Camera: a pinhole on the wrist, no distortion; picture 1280 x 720 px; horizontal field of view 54.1 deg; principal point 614.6 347.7 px. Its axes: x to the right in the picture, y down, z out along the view. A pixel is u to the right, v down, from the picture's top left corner.
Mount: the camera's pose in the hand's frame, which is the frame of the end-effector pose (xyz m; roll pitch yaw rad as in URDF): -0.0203 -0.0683 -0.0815 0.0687 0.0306 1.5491
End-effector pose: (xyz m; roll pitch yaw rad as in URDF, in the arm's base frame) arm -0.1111 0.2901 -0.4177 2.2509 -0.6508 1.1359
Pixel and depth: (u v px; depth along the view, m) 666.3 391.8 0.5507
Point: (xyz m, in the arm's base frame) 0.2831 0.3180 -0.6706
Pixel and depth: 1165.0 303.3 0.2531
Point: 0.0548 0.2648 -0.4651
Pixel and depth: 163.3 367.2 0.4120
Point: 0.1018 0.4366 -0.7123
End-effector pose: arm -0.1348 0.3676 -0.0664 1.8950 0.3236 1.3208
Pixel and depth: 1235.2 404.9 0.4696
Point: 0.2730 0.2751 -0.0201
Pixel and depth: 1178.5 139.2 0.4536
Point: 0.2639 0.3628 -0.0717
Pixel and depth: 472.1 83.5 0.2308
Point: -0.0281 0.3401 -0.2044
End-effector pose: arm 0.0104 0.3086 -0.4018 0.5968 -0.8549 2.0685
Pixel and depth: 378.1 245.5 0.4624
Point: 0.3711 0.3394 -0.2126
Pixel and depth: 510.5 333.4 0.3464
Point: 0.2633 0.3054 -0.2850
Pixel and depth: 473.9 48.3 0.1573
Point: 0.1029 0.3672 -0.3715
